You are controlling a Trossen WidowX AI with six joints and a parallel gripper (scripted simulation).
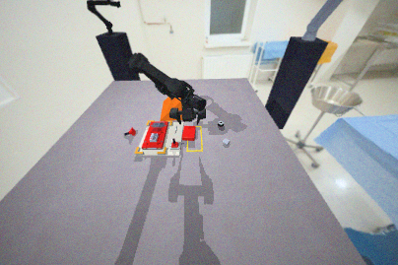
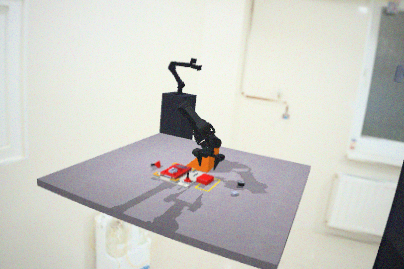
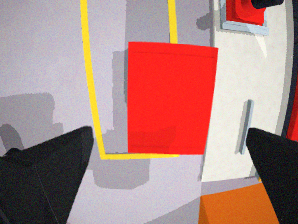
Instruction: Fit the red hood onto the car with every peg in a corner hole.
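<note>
Now: gripper tip 7 cm above the red hood. From my gripper tip the other things lie so: black-and-white wheel: 10 cm behind, 19 cm to the left, 7 cm below; then jig: 4 cm ahead, 17 cm to the right, 7 cm below.
</note>
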